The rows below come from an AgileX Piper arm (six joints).
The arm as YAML. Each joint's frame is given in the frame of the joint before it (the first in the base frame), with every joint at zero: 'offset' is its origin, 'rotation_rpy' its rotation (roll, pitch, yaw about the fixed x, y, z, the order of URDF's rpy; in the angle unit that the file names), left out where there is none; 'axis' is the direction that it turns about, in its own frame. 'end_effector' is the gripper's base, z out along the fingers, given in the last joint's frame.
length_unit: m
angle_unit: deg
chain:
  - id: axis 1
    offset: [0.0, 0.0, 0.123]
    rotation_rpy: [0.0, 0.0, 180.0]
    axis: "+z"
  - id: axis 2
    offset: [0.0, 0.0, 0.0]
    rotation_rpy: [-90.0, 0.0, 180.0]
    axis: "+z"
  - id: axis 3
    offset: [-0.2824, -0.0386, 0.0]
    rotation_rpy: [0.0, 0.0, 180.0]
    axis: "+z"
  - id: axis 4
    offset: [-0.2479, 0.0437, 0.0]
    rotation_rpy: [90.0, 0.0, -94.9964]
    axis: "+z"
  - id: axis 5
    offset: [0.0, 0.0, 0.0]
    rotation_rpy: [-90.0, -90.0, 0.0]
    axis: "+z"
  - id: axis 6
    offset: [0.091, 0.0, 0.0]
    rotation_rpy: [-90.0, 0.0, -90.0]
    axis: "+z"
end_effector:
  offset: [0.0, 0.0, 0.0]
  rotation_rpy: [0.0, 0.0, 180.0]
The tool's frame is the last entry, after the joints.
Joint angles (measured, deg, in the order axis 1, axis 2, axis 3, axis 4, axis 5, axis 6), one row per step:
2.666, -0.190, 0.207, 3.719, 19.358, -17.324
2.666, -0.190, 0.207, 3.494, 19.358, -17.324
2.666, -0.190, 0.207, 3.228, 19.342, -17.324
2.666, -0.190, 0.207, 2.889, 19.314, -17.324
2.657, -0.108, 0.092, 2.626, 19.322, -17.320
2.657, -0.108, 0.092, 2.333, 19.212, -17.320
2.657, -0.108, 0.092, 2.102, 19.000, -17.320
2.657, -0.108, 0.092, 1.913, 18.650, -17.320
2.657, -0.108, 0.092, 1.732, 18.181, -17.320
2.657, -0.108, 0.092, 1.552, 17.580, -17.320
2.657, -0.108, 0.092, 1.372, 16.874, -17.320
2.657, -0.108, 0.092, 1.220, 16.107, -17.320
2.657, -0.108, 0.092, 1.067, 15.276, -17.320
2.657, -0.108, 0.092, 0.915, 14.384, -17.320
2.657, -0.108, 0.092, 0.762, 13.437, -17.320
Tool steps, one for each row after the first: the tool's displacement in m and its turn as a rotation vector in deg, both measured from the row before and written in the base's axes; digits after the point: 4 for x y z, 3 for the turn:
0.0000, -0.0001, 0.0000, -0.224, -0.010, -0.020
0.0000, -0.0001, 0.0000, -0.264, -0.028, -0.024
0.0000, -0.0002, 0.0000, -0.336, -0.044, -0.031
0.0000, -0.0001, 0.0006, -0.257, -0.037, -0.033
0.0001, -0.0002, 0.0002, -0.286, -0.123, -0.030
0.0001, -0.0001, 0.0003, -0.219, -0.222, -0.028
0.0001, -0.0001, 0.0005, -0.171, -0.358, -0.029
0.0002, -0.0001, 0.0007, -0.157, -0.477, -0.031
0.0002, -0.0001, 0.0009, -0.150, -0.608, -0.033
0.0002, -0.0001, 0.0011, -0.145, -0.713, -0.034
0.0002, -0.0001, 0.0012, -0.114, -0.773, -0.031
0.0002, -0.0001, 0.0013, -0.112, -0.837, -0.030
0.0002, -0.0001, 0.0014, -0.109, -0.898, -0.029
0.0002, -0.0001, 0.0015, -0.107, -0.953, -0.027

